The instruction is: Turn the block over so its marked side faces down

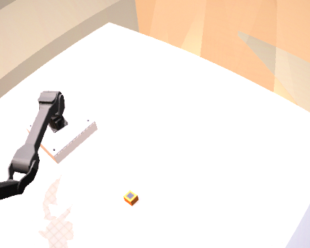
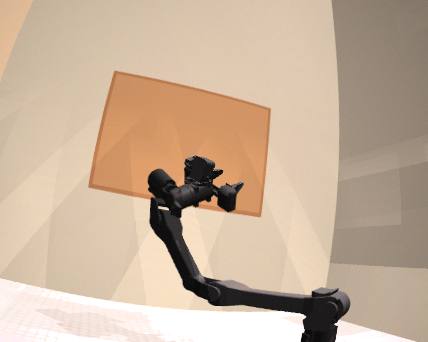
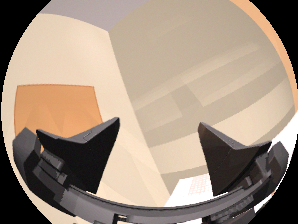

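Now: the orange block 43 cm below my gripper tip, 39 cm to the left of it and 24 cm ahead of it.
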